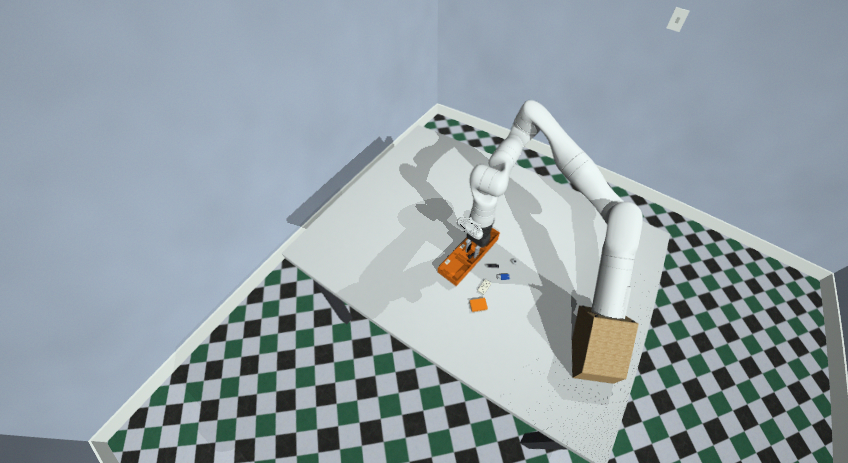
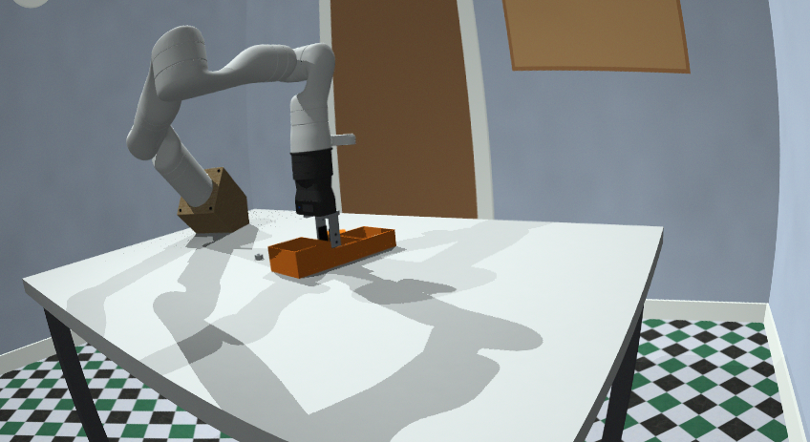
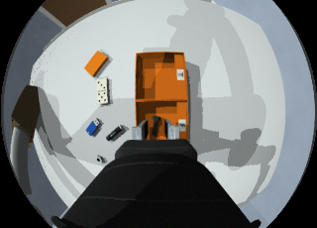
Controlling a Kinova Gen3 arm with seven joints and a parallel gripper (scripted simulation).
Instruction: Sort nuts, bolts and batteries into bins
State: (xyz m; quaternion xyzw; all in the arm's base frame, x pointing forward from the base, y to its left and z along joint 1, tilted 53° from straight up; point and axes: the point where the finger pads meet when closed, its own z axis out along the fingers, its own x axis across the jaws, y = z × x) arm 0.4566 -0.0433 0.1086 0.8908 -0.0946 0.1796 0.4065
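Right now the orange bin is 10 mm ahead of my hand and 20 mm below it. Also, from my hand: bolt (30 mm below); then white dotted block (80 mm behind, 100 mm to the left, 40 mm below); then black cylinder (80 mm behind, 10 mm to the left, 40 mm below).
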